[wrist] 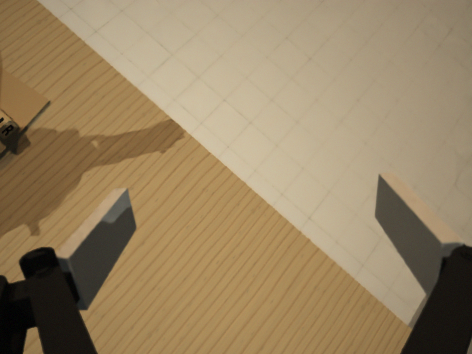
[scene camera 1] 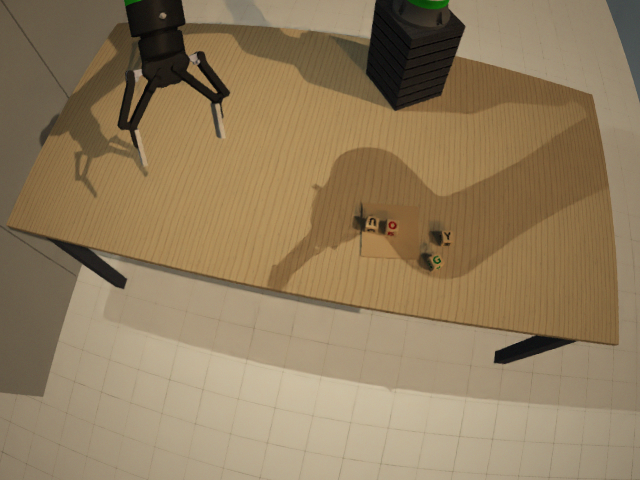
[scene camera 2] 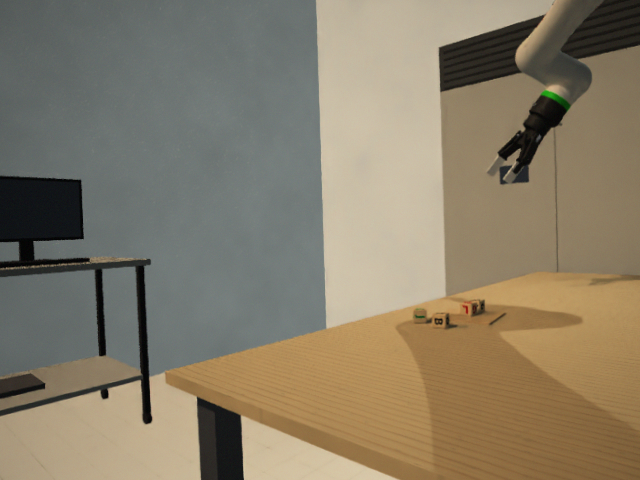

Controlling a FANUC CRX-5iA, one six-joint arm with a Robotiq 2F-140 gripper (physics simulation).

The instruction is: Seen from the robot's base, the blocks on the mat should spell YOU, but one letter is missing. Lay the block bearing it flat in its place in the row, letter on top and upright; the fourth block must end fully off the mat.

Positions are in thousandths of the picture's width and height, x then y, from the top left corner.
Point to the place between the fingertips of my gripper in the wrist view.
533, 572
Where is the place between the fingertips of my gripper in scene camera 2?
777, 372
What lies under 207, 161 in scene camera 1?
My gripper.
